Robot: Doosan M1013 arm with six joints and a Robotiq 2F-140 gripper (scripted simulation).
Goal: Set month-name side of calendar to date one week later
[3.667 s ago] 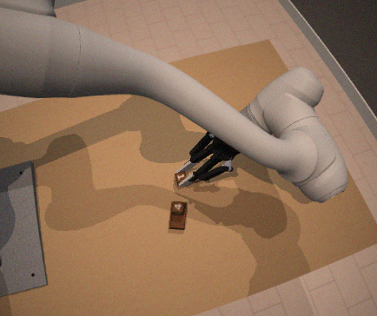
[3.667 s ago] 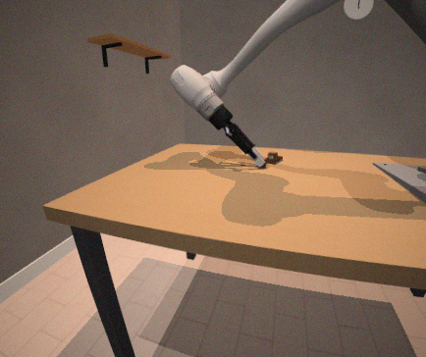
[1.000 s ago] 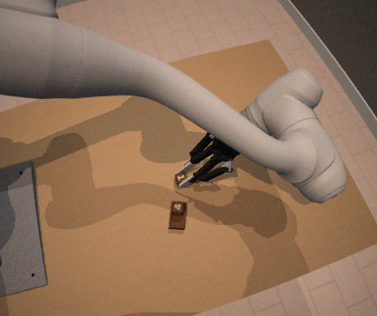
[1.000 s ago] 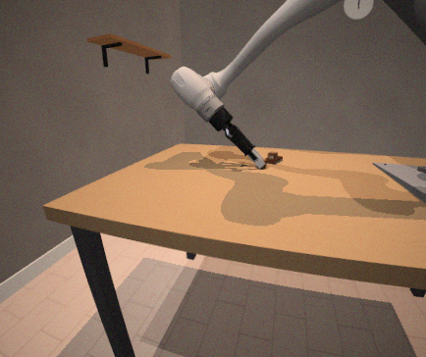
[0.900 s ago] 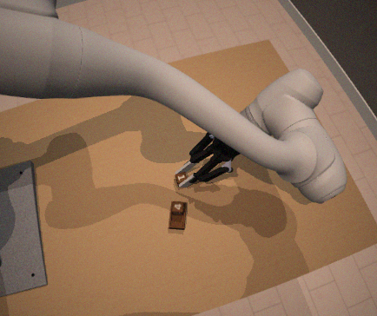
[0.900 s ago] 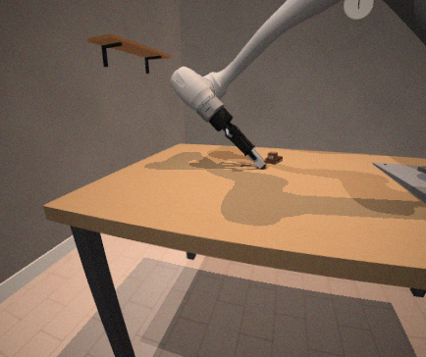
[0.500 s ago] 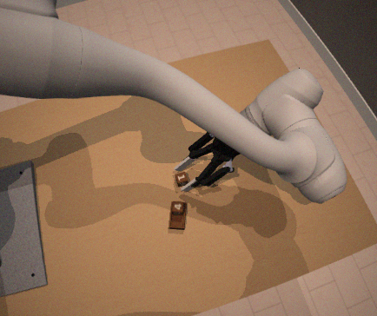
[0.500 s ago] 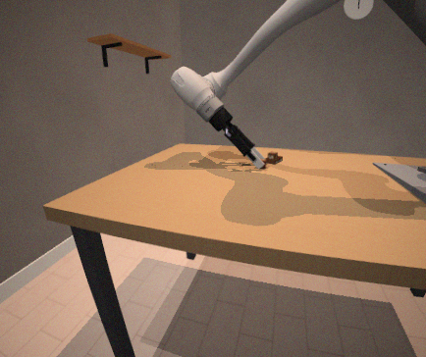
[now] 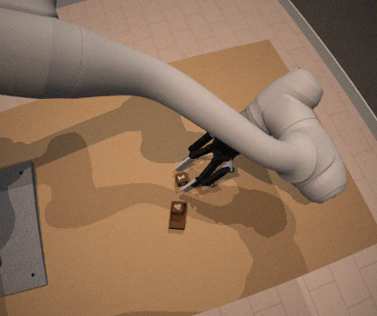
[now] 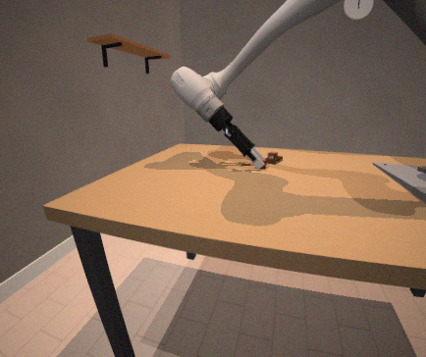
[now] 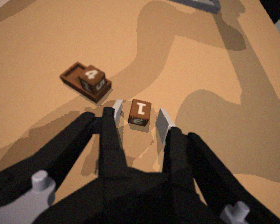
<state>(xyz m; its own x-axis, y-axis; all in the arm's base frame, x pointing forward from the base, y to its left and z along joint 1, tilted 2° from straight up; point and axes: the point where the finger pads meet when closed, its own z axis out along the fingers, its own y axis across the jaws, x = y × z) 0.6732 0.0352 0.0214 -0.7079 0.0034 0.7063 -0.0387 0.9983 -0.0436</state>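
Now: the cube 20 mm below my hand and 20 mm behind it. The rest, counted from my hand: tray (100 mm to the right, 60 mm behind, 30 mm below).
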